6 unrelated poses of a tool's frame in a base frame.
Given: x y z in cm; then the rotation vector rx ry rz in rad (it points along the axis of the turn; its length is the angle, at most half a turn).
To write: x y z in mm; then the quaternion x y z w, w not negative. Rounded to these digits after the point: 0 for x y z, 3 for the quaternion.
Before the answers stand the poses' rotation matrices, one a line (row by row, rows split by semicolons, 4 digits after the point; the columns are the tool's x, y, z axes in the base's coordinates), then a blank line. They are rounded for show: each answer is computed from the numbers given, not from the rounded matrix.
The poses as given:
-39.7, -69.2, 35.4, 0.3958, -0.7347, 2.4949
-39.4, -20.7, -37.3, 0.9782, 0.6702, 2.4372
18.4, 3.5, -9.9, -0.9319, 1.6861, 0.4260
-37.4, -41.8, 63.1, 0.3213, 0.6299, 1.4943
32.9, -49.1, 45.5, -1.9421, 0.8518, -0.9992
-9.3, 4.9, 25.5, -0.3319, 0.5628, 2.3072
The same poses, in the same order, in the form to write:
-0.8300 -0.5423 0.1306; 0.3850 -0.7263 -0.5694; 0.4037 -0.4223 0.8116
-0.6599 -0.2056 0.7227; 0.5462 -0.7918 0.2735; 0.5160 0.5752 0.6347
-0.0811 -0.7603 0.6445; -0.3630 0.6247 0.6914; -0.9283 -0.1779 -0.3266
-0.0414 -0.8207 0.5699; 0.9810 0.0749 0.1791; -0.1896 0.5664 0.8020
0.4671 -0.2064 0.8598; -0.8163 -0.4744 0.3297; 0.3398 -0.8558 -0.3901
-0.7027 -0.7078 -0.0723; 0.5950 -0.6404 0.4857; -0.3901 0.2983 0.8711

-397, -692, 354, 0.146, -0.270, 0.918, 0.253
-394, -207, -373, 0.353, 0.242, 0.878, 0.214
184, 35, -99, -0.394, 0.713, 0.180, 0.552
-374, -418, 631, 0.143, 0.280, 0.665, 0.677
329, -491, 455, -0.763, 0.335, -0.393, 0.388
-93, 49, 255, -0.129, 0.219, 0.896, 0.363

